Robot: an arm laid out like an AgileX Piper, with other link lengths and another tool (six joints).
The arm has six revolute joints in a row. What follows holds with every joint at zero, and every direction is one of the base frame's. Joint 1 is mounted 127.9 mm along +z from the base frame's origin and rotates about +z. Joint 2 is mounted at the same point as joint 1 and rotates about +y. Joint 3 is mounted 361.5 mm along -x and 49.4 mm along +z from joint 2 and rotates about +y. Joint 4 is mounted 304.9 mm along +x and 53.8 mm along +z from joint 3 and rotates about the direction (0.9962, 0, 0.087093). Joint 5 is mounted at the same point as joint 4 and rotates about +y. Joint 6 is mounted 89.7 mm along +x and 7.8 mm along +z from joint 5 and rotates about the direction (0.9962, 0, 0.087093). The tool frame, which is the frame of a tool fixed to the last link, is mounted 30.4 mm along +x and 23.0 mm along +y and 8.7 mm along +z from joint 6; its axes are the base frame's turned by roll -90.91, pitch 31.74 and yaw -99.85 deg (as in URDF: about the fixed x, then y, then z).
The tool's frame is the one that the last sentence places.
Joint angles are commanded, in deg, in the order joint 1, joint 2, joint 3, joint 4, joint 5, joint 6. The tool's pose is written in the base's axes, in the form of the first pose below.
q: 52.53 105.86 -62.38 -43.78 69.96 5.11
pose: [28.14 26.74 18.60 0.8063 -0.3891 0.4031 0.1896]
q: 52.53 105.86 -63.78 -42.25 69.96 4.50
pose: [28.27 27.33 19.07 0.8087 -0.3974 0.3939 0.1815]
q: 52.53 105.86 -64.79 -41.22 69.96 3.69
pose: [28.36 27.74 19.42 0.8118 -0.3999 0.3874 0.1761]
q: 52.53 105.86 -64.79 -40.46 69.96 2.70
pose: [28.20 27.76 19.37 0.8161 -0.3961 0.3811 0.1786]
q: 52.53 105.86 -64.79 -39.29 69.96 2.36
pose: [27.99 27.82 19.28 0.8183 -0.3991 0.3724 0.1800]
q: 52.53 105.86 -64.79 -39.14 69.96 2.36
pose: [27.97 27.83 19.27 0.8184 -0.3998 0.3713 0.1801]
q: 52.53 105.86 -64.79 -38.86 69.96 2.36
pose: [27.92 27.85 19.25 0.8187 -0.4012 0.3693 0.1802]
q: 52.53 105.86 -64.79 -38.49 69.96 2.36
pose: [27.85 27.87 19.22 0.8190 -0.4029 0.3666 0.1805]
